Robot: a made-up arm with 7 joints.
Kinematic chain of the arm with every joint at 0, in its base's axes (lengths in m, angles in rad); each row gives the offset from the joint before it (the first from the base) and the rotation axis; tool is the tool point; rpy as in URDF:
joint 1: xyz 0 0 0.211 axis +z
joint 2: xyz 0 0 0 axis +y
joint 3: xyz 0 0 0.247 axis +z
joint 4: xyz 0.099 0 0 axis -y
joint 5: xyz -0.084 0 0.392 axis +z
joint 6: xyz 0 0 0 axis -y
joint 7: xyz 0.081 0 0 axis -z
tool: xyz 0 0 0 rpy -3.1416 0 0
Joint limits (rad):
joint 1: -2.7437..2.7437
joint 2: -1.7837..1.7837
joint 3: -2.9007..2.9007
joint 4: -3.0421..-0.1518
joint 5: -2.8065..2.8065
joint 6: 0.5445..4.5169
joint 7: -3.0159..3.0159
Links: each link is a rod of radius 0.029 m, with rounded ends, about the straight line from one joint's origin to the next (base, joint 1, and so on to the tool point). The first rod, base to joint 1, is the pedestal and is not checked.
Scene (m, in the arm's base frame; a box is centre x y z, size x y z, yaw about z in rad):
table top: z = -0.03
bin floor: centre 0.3 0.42 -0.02 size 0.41 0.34 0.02 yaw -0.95
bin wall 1: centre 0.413 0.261 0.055 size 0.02 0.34 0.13 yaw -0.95
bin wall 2: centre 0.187 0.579 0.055 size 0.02 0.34 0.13 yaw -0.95
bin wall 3: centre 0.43 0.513 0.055 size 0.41 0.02 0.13 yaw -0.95
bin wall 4: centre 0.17 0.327 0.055 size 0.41 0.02 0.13 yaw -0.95
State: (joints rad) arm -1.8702 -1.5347 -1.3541 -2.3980 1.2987 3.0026 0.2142
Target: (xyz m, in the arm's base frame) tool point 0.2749 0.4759 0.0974
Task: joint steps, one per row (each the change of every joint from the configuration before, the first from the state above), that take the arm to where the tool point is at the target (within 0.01 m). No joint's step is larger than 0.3 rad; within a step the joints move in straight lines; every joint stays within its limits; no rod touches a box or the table.
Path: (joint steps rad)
1: -0.1248 0.2575 0.0020 0.1871 0.0857 -0.0279 -0.0768
2: -0.1248 0.2575 0.0020 0.1870 0.0857 -0.0278 -0.0767
3: -0.1248 0.2575 0.0020 0.1871 0.0856 -0.0279 -0.0768
4: -0.1247 0.2576 0.0020 0.1871 0.0857 -0.0279 -0.0768
5: -0.1248 0.2575 0.0021 0.1870 0.0857 -0.0279 -0.0767
6: -0.1248 0.2575 0.0020 0.1871 0.0857 -0.0278 -0.0768
7: -0.1248 0.2575 0.0020 0.1871 0.0857 -0.0279 -0.0768
8: 0.0000 -0.2750 -0.2319 -0.1883 -0.1536 0.1073 0.1344
9: 0.0000 -0.2750 -0.2319 -0.1882 -0.1536 0.1073 0.1343
10: 0.0000 -0.2750 -0.2318 -0.1882 -0.1535 0.1074 0.1344
11: 0.0000 -0.2749 -0.2319 -0.1882 -0.1536 0.1073 0.1343

